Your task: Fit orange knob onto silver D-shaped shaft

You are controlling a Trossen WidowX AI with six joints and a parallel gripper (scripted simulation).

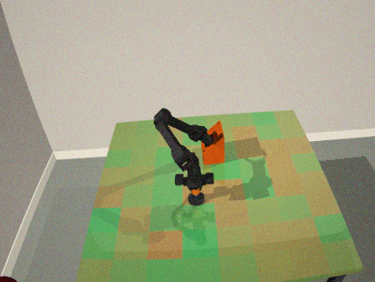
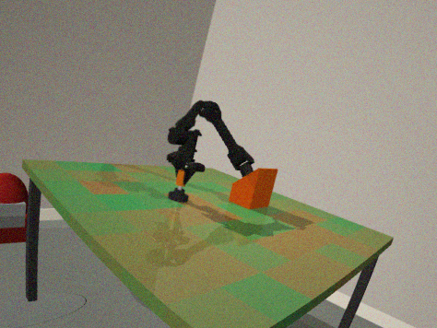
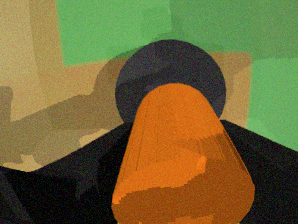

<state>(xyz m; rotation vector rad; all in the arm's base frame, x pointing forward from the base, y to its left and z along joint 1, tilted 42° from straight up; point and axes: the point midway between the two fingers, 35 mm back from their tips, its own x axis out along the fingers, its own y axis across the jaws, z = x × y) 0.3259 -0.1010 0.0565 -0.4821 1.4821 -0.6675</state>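
Right now my gripper tip is 3 cm below the orange knob. From my gripper tip the other things lie so: round pedestal 4 cm below.
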